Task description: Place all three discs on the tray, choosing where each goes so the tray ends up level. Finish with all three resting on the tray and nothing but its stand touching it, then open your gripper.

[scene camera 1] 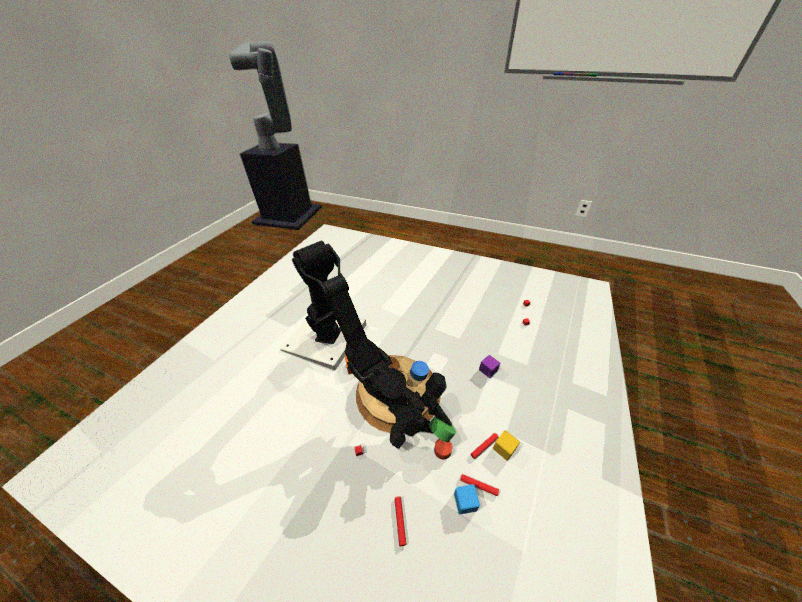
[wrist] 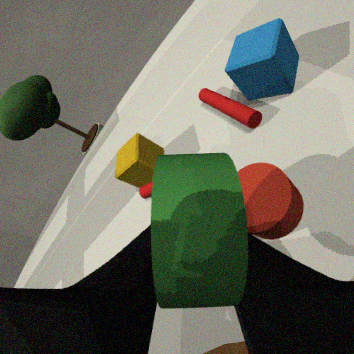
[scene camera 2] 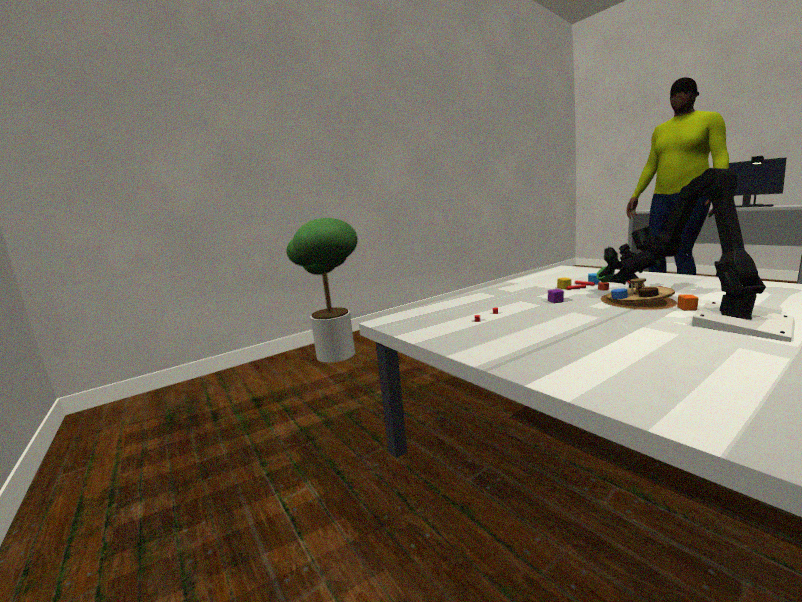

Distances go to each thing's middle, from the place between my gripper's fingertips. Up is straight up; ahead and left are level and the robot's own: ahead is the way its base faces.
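Yellow cube [wrist: 135, 159]: 14 cm ahead of my hand, 1 cm to the left of it and 3 cm below it. Green disc [wrist: 198, 231]: 1 cm behind my hand, 1 cm to the right of it, 1 cm above it. Blue cube [wrist: 263, 60]: 6 cm ahead of my hand, 12 cm to the right of it, 3 cm below it. As for the red disc [wrist: 273, 205], my hand is 3 cm to the left of it and 4 cm above it.
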